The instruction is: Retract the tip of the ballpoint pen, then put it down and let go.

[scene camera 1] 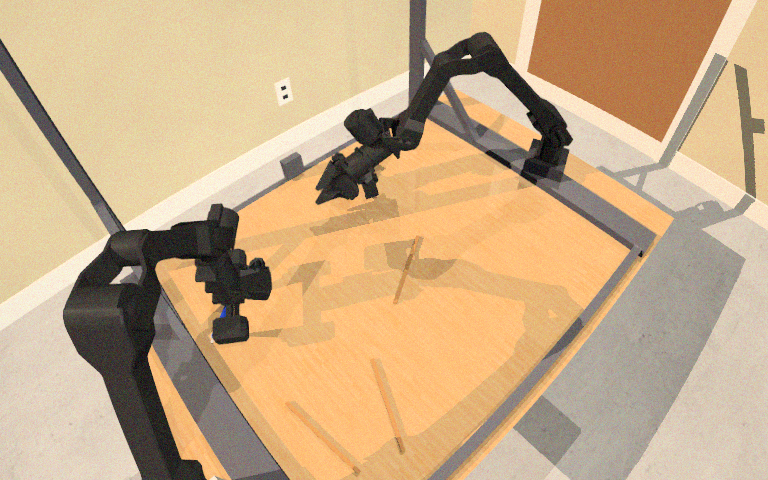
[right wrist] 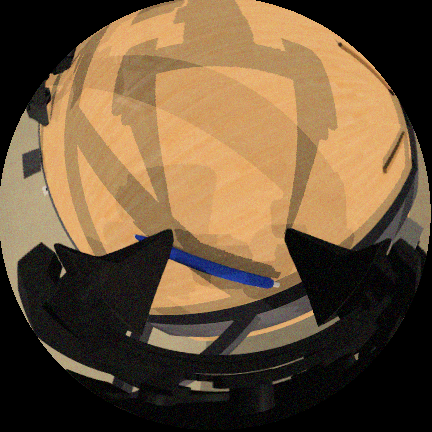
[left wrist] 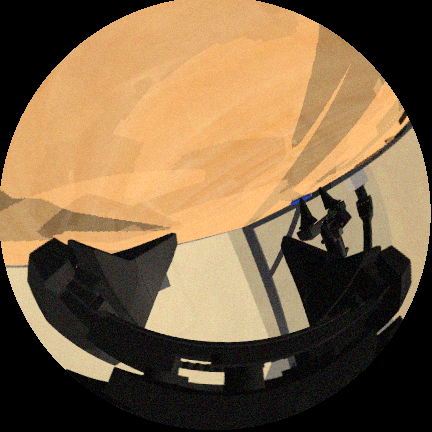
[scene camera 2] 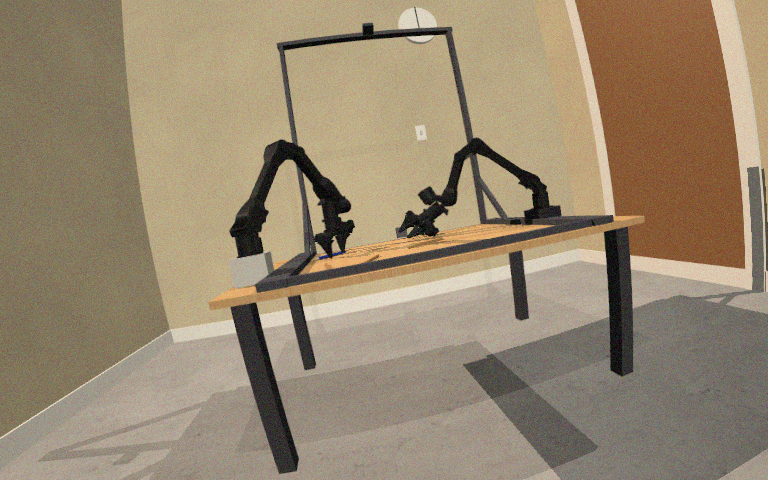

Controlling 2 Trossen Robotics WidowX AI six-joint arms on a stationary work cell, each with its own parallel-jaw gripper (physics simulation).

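Places are measured from the left arm's base along level axes (x left, y back, z up), in centimetres.
Where they show: left gripper, fingertip midpoint: (scene camera 1: 316, 196) (left wrist: 230, 240) (scene camera 2: 403, 235); right gripper, fingertip midpoint: (scene camera 1: 241, 314) (right wrist: 230, 235) (left wrist: 310, 192) (scene camera 2: 337, 255); left arm's base, origin of the base link: (scene camera 1: 548, 154) (scene camera 2: 542, 208); right arm's base, origin of the base link: (scene camera 2: 250, 255).
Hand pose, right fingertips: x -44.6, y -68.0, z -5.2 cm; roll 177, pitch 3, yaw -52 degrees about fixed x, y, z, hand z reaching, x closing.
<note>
Each offset is from my right fingertips to the top centre of the thing. "spot": to the spot under its first point. Level surfaces: height alone.
The blue ballpoint pen @(dx -3.6, dy -0.8, dz +1.0 cm) (scene camera 1: 223, 312) (left wrist: 301, 200) (right wrist: 220, 272) has a small pale end and lies on the wooden table under my right gripper (scene camera 2: 336, 253) (right wrist: 230, 235). That gripper is open, points down and has nothing between its fingers. In the right wrist view the pen passes beneath the left-hand finger, which hides part of it, and its pale end lies between the two fingers in the picture. Whether its tip is out or retracted cannot be told. My left gripper (scene camera 1: 318, 195) (scene camera 2: 404, 232) (left wrist: 230, 240) is open and empty above the table's back side, well apart from the pen.
Three thin brown sticks lie on the table @(dz -0.3 cm) (scene camera 1: 453, 339): one near the middle (scene camera 1: 407, 270), two toward the front @(spot: dx +34.0, dy -3.0, dz +0.4 cm) (scene camera 1: 387, 404) @(spot: dx +27.1, dy -13.1, dz +0.4 cm) (scene camera 1: 323, 438). A dark frame bar (scene camera 1: 212, 390) runs along the side beside the pen.
</note>
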